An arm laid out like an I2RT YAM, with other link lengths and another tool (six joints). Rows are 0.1 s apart.
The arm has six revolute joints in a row. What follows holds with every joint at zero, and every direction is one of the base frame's. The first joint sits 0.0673 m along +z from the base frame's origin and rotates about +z. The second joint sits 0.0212 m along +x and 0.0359 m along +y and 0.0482 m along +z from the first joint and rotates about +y. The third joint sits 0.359 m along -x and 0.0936 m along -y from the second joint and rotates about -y. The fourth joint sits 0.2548 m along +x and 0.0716 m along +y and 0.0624 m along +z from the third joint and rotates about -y. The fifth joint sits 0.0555 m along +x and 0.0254 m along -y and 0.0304 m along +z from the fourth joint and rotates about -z. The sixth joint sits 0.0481 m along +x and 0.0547 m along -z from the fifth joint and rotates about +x. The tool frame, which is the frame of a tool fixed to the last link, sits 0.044 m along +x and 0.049 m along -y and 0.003 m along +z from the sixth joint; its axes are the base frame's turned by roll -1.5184, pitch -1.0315 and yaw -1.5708 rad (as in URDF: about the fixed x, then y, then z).
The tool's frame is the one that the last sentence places.
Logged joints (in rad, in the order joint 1, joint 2, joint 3, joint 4, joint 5, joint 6), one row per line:
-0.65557 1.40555 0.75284 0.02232 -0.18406 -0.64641
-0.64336 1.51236 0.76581 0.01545 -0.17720 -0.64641
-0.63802 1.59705 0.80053 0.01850 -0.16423 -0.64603
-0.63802 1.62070 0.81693 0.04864 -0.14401 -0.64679
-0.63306 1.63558 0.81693 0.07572 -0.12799 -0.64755
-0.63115 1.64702 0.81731 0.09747 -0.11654 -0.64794
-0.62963 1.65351 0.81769 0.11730 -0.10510 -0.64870
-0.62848 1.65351 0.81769 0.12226 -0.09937 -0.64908
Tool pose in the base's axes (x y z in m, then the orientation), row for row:
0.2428 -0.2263 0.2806 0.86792 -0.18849 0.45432 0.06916
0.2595 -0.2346 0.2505 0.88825 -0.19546 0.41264 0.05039
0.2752 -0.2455 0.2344 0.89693 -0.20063 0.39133 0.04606
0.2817 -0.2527 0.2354 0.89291 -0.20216 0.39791 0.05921
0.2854 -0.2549 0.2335 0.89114 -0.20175 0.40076 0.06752
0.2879 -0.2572 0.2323 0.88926 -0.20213 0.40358 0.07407
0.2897 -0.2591 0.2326 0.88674 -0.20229 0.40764 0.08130
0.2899 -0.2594 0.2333 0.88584 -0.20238 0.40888 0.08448
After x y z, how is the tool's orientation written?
As a quaternion, x y z w.
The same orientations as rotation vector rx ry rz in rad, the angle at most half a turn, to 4 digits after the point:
2.6128 -0.5674 1.3677
2.7044 -0.5951 1.2563
2.7380 -0.6125 1.1946
2.7041 -0.6122 1.2050
2.6853 -0.6079 1.2076
2.6692 -0.6067 1.2114
2.6502 -0.6046 1.2183
2.6426 -0.6037 1.2197

